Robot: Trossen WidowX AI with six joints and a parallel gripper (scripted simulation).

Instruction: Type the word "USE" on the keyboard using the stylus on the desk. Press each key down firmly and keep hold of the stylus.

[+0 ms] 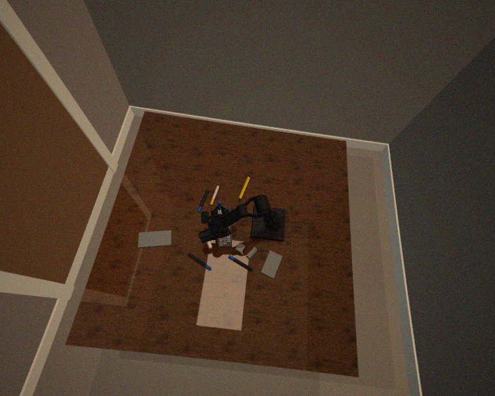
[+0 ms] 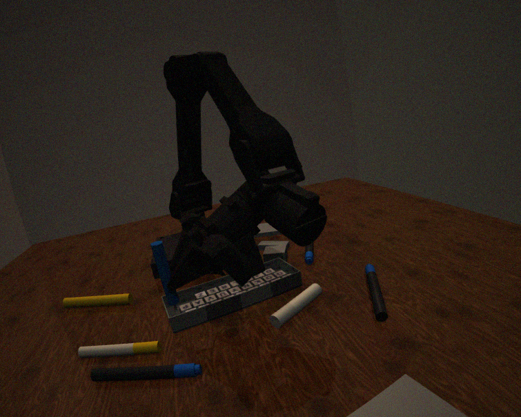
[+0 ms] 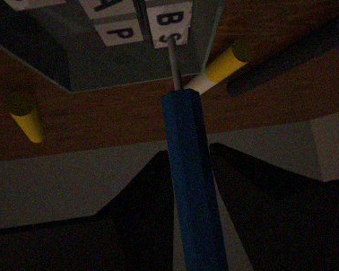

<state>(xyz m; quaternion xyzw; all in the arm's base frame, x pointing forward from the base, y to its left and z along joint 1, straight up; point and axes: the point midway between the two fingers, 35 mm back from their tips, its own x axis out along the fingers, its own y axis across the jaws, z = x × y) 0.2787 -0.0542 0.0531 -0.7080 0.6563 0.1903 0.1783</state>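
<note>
Right now the white-and-yellow marker is 30 mm ahead of my gripper tip, 80 mm to the right of it and 60 mm below it. Round my gripper tip: thin grey tip 50 mm below; then blue stylus 20 mm below; then white cylinder 60 mm ahead, 160 mm to the left, 60 mm below.
</note>
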